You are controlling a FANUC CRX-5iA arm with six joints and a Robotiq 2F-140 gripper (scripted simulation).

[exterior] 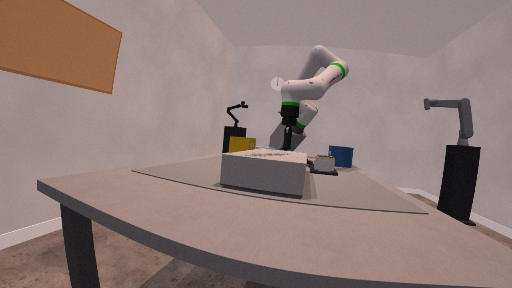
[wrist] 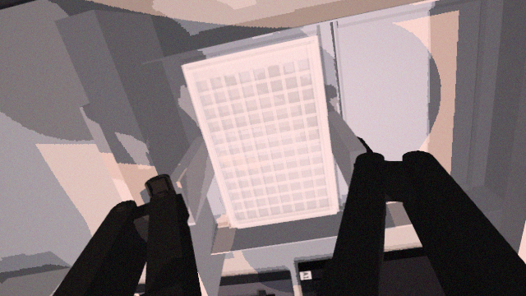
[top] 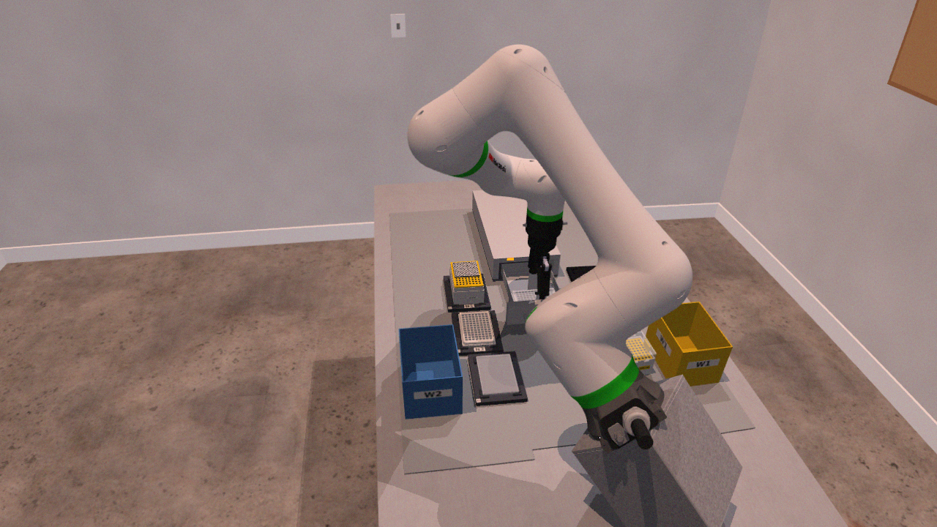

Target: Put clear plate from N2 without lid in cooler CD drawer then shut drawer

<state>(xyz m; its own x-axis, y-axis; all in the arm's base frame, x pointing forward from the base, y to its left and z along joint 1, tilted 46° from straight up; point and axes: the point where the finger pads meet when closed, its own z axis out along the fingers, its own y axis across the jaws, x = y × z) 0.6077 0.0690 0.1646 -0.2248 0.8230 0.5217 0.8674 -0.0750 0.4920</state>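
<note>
My hand is 30 mm short of the drawer, 10 mm to the right of it and 20 mm above it. Also, from my hand: yellow tip box (20 mm ahead, 190 mm to the left, 10 mm above); white well plate (140 mm behind, 150 mm to the left, 20 mm below); black nest N2 (130 mm ahead, 170 mm to the right, 40 mm below).
</note>
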